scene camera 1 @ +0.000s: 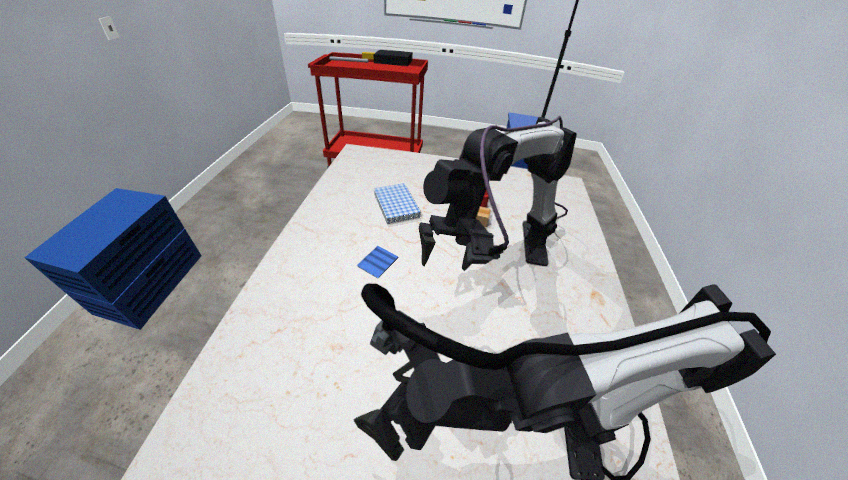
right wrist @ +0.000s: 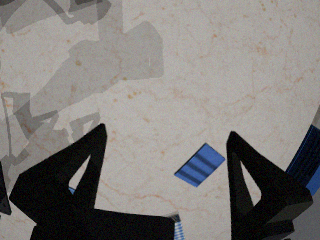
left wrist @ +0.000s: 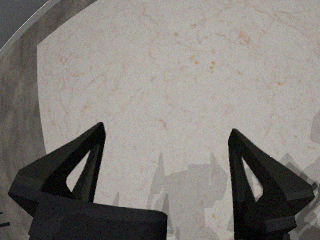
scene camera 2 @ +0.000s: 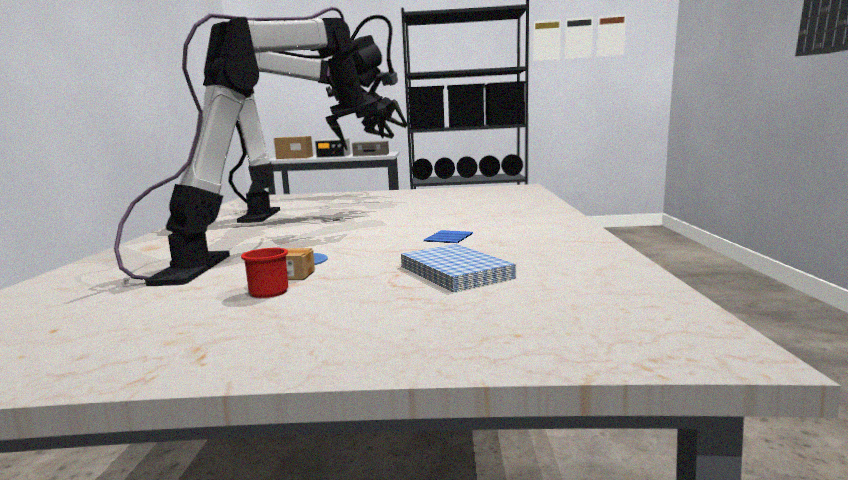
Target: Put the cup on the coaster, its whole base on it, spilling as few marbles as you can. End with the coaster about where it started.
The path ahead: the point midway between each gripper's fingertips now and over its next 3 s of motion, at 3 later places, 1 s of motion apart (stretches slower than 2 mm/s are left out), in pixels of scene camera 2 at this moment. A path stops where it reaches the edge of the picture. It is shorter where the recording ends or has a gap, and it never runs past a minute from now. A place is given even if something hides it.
The left gripper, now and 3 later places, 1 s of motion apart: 400,131; 338,112; 242,94; 265,118
The right gripper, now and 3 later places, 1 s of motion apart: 364,143; 314,217; 262,254; 265,229
